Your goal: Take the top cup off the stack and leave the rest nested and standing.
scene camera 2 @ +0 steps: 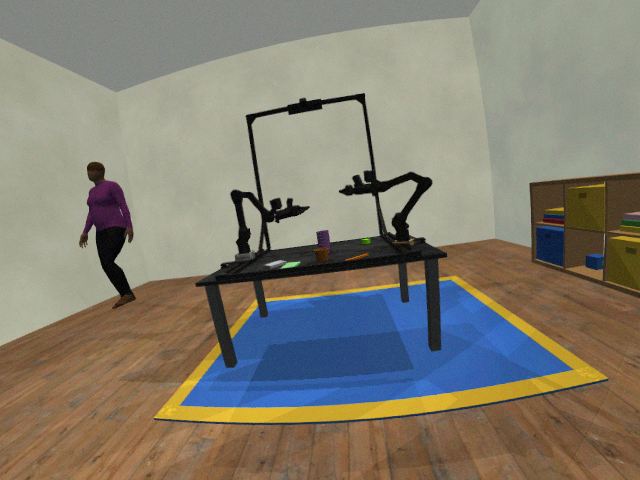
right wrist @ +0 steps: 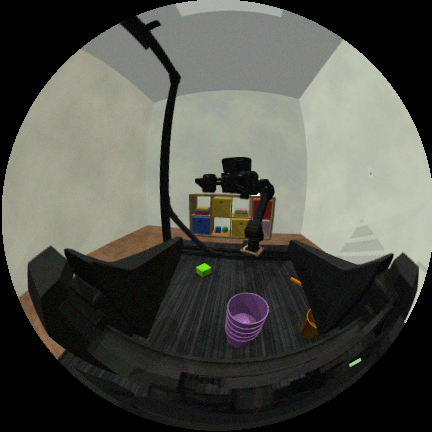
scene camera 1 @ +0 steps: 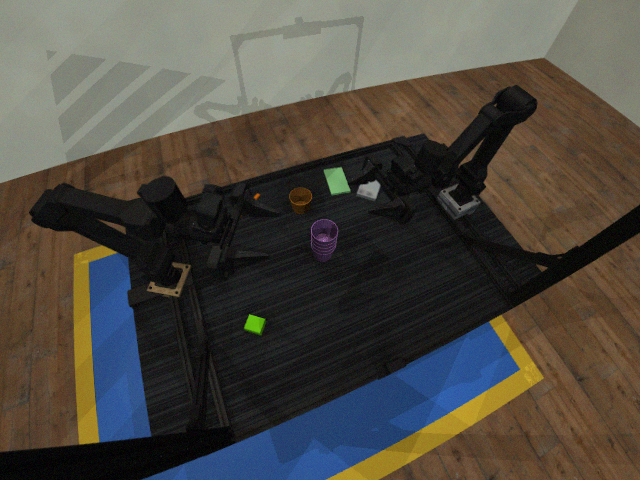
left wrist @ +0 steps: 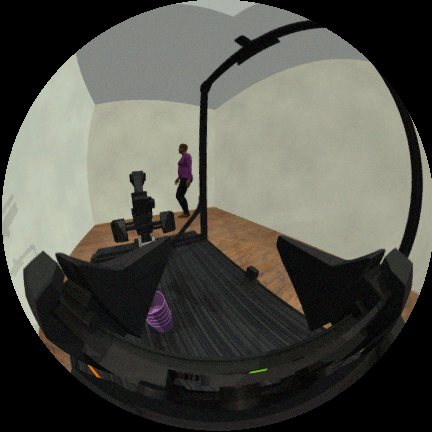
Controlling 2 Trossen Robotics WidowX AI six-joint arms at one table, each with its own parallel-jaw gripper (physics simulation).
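Places are measured from the left arm's base along level axes (x right, y ahead, z up), in millimetres.
Pixels of known places: left gripper, fingertip midpoint: (scene camera 2: 342, 191) (right wrist: 207, 179) (scene camera 1: 275, 234) (left wrist: 224, 241); right gripper, fingertip midpoint: (scene camera 2: 309, 207) (right wrist: 237, 244) (scene camera 1: 358, 197) (left wrist: 144, 233); left arm's base, link origin: (scene camera 2: 403, 240) (right wrist: 252, 248) (scene camera 1: 169, 277); right arm's base, link origin: (scene camera 2: 244, 252) (scene camera 1: 460, 196) (left wrist: 146, 239).
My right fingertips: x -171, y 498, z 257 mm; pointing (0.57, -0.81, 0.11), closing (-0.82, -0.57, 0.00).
Note:
Ahead of a thing's pixels: the offset from my right fingertips to its middle.
A stack of nested purple cups {dy -73, dx +5, dz -182 mm} (scene camera 1: 324, 240) (scene camera 2: 323, 240) (left wrist: 160, 315) (right wrist: 245, 322) stands upright near the middle of the table, open ends up. The top cup's rim and several rims below it show. My left gripper (scene camera 1: 273, 233) (scene camera 2: 341, 191) (left wrist: 224, 241) is open and empty, above the table and to the left of the stack in scene camera 1. My right gripper (scene camera 1: 360, 196) (scene camera 2: 308, 208) is open and empty, above the table on the other side of the stack. Neither gripper touches the cups.
An orange-brown cup {dy -171, dx -160, dz -255 mm} (scene camera 1: 300, 200) (scene camera 2: 321, 254) stands near the stack. A light green pad {dy -62, dx -301, dz -281 mm} (scene camera 1: 337, 180), a white object {dy +60, dx -291, dz -278 mm} (scene camera 1: 369, 190) and an orange stick {dy -352, dx -124, dz -281 mm} (scene camera 2: 356, 256) lie near that table edge. A bright green block {dy -218, dx +258, dz -272 mm} (scene camera 1: 254, 324) (right wrist: 203, 270) lies toward the opposite side. A black frame (scene camera 2: 252, 155) rises from the table.

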